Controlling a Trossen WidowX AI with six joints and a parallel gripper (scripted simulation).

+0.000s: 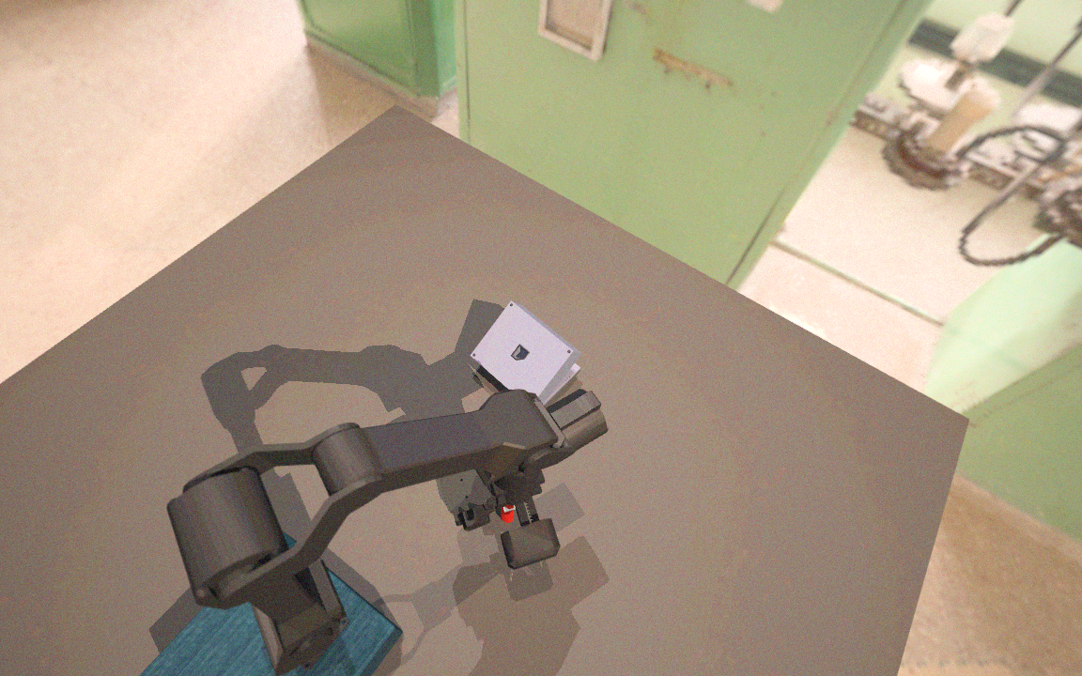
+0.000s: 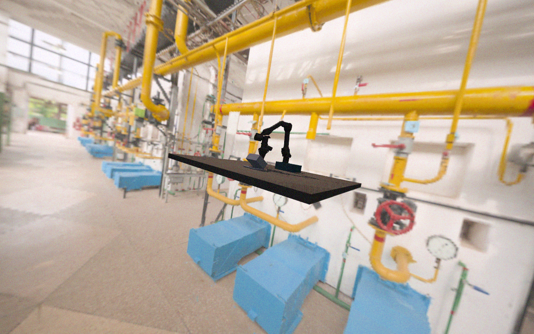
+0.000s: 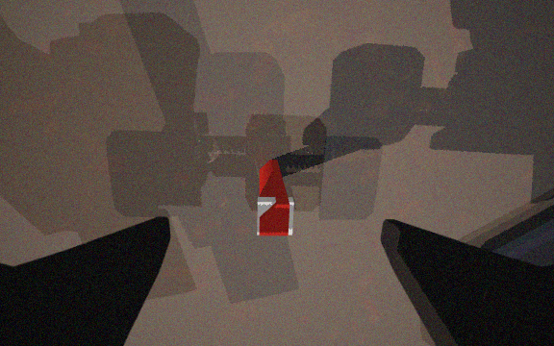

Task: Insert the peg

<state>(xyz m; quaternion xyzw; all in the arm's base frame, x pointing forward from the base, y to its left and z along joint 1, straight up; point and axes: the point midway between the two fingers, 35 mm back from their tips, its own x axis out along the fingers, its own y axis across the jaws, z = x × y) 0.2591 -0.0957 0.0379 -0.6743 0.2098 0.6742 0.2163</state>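
My gripper tip is 2 cm above the red square peg. Also, from my gripper tip: sloped panel 20 cm ahead, 13 cm to the left, 2 cm below.
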